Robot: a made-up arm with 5 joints.
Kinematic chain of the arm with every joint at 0, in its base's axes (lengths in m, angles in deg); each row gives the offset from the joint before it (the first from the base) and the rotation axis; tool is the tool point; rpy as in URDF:
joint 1: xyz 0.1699 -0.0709 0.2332 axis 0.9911 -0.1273 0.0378
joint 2: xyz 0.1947 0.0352 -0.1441 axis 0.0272 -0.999 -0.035
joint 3: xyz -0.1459 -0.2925 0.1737 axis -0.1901 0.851 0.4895
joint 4: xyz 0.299 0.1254 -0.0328 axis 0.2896 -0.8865 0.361
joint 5: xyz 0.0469 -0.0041 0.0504 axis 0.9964 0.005 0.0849
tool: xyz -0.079 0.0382 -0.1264 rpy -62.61 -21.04 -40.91
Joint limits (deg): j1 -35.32..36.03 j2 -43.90..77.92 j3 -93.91..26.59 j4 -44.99..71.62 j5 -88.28..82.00
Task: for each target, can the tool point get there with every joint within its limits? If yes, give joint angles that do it. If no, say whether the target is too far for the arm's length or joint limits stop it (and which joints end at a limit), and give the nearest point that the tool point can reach.
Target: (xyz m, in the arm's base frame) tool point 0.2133 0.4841 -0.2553
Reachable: no: joint limits stop it (at a limit: joint 1, joint 2, joint 3, joint 4) | nearest point 0.4209 0.0366 0.0116 | short by 0.561 m
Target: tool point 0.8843 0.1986 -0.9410
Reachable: no: too far | nearest point 0.5785 -0.0739 -0.0428 | short by 0.987 m
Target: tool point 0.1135 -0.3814 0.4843
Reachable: yes | joints -25.84 43.75 -73.67 -14.68 -66.28
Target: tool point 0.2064 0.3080 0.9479
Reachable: no: joint limits stop it (at a limit: joint 1, joint 3, joint 4, joint 5) | nearest point 0.2684 -0.0659 0.7499 | short by 0.428 m
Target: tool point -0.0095 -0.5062 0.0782
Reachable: yes | joints 21.94 64.59 -82.03 52.19 -68.49
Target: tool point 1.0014 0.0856 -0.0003
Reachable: no: joint limits stop it (at a limit: joint 1, joint 2, joint 4) | nearest point 0.7137 -0.1193 0.0571 | short by 0.358 m
